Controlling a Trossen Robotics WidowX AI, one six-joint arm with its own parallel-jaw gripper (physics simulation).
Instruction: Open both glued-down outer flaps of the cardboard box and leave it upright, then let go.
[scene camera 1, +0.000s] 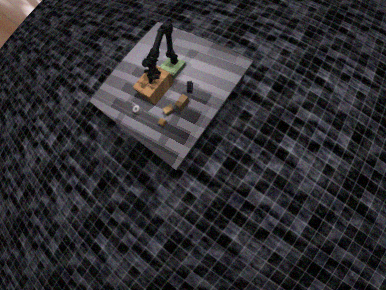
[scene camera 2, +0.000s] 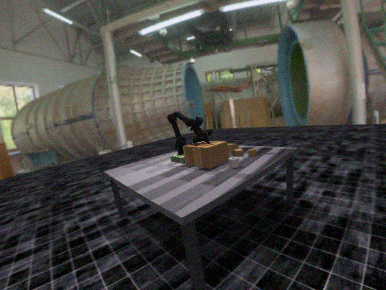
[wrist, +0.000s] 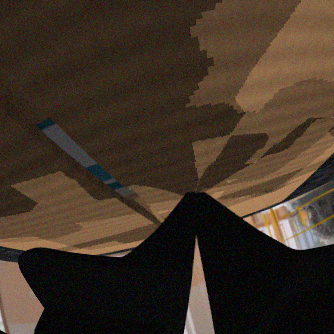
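Pixels of known places: gripper, fingertip midpoint: (scene camera 1: 150, 83) (scene camera 2: 209, 143) (wrist: 194, 200); arm's base, origin of the base link: (scene camera 1: 174, 61) (scene camera 2: 181, 153).
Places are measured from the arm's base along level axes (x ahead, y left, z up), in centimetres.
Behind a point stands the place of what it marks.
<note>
The cardboard box (scene camera 1: 159, 91) @(x 36.4, y 12.5, z 3.9 cm) (scene camera 2: 214, 156) @(x 48.0, y -3.5, z 2.4 cm) stands upright on the table. In the wrist view its brown top (wrist: 115, 65) fills the upper part, with patchy light and shadow on it. A narrow slanting gap with a grey-white and teal strip showing in it lies left of the fingertips. My gripper (scene camera 1: 154, 79) @(x 36.4, y 3.9, z 10.3 cm) (scene camera 2: 204, 141) @(x 36.4, y 3.9, z 10.3 cm) (wrist: 194, 200) @(x 36.4, y 3.9, z 10.3 cm) is shut and empty, with its tips at or very close to the box's top. The scene views are too small and blurred to tell how far each outer flap is raised. The arm hides part of the top in scene camera 1.
The arm's base stands by a green block (scene camera 1: 176, 68) @(x 6.1, y 7.4, z 0.0 cm) (scene camera 2: 177, 158) @(x 7.0, y -9.7, z -1.4 cm) beside the box. A white roll (scene camera 2: 234, 163) @(x 64.3, y -0.9, z -2.0 cm) is near the box. Small brown boxes (scene camera 1: 182, 101) @(x 32.7, y 36.9, z 2.9 cm) (scene camera 1: 167, 109) @(x 45.5, y 28.6, z -0.2 cm) (scene camera 1: 162, 121) @(x 57.0, y 32.1, z -0.1 cm) and a small black object (scene camera 1: 190, 87) @(x 15.5, y 31.9, z -1.9 cm) lie on the striped table (scene camera 1: 220, 70) @(x -17.7, y 43.4, z -5.1 cm) (scene camera 2: 150, 187) @(x 41.3, y -54.8, z -5.1 cm).
</note>
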